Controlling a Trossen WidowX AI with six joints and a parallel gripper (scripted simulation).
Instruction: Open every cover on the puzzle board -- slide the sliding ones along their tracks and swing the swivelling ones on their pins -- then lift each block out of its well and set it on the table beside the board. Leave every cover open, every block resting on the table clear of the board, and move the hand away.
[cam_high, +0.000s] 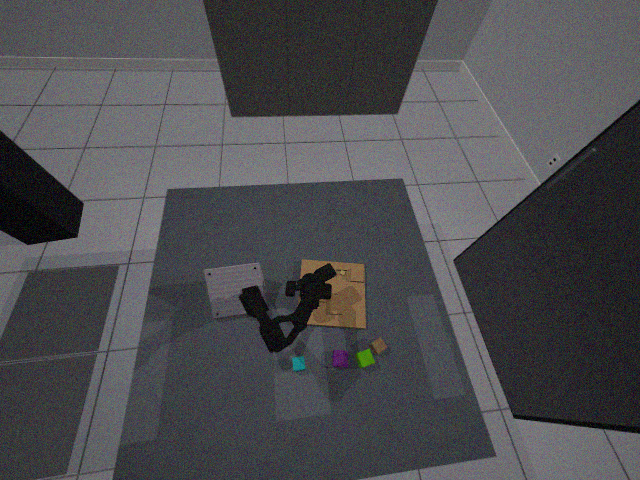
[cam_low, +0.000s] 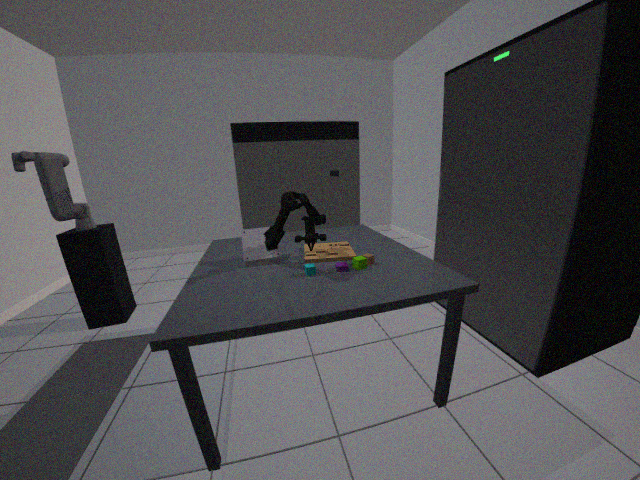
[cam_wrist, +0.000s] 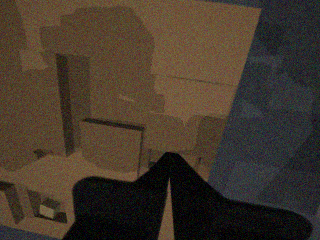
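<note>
My gripper tip is 11 cm short of the puzzle board, 1 cm to the right of it and 1 cm above it. Also, from my gripper tip: green block: 16 cm ahead, 30 cm to the right; then cyan block: 9 cm behind, 26 cm to the right; then purple block: 7 cm ahead, 28 cm to the right, 1 cm below.
</note>
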